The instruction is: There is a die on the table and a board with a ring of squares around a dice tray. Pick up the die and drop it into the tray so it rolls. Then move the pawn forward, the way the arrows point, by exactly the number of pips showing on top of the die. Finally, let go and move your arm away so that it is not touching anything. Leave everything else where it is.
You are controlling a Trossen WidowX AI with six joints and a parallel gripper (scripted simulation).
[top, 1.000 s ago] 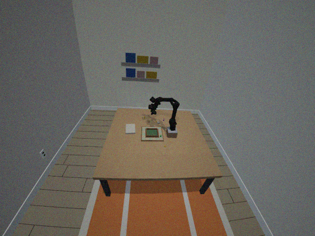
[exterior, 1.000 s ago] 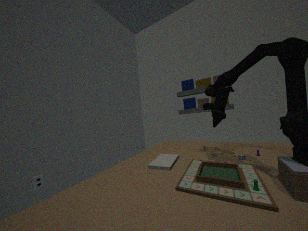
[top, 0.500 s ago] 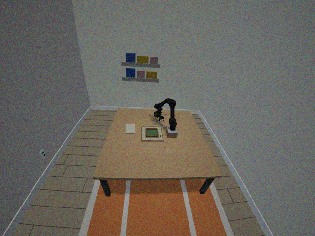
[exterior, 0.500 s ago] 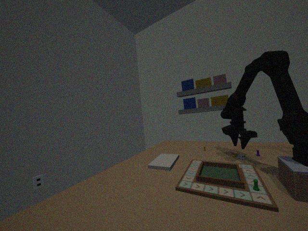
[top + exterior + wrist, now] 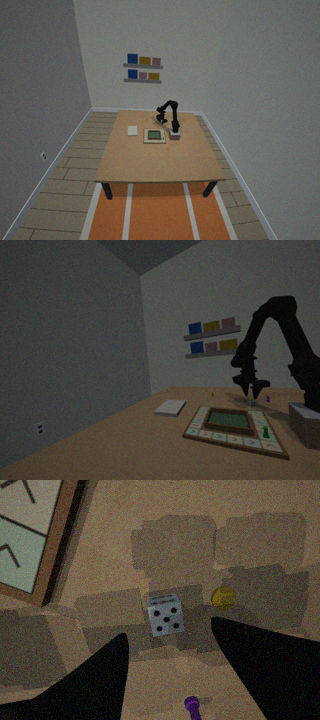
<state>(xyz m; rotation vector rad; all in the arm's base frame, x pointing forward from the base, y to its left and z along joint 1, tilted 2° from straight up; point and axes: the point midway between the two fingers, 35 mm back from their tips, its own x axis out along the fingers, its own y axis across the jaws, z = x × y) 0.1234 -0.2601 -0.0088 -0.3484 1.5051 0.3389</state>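
The white die lies 30 mm below my gripper tip. From my gripper tip the other things lie so: green tray floor (140 mm ahead, 210 mm to the left, 40 mm below); purple pawn (100 mm behind, 60 mm to the right, 30 mm below); yellow pawn (190 mm ahead, 160 mm to the right, 30 mm below).
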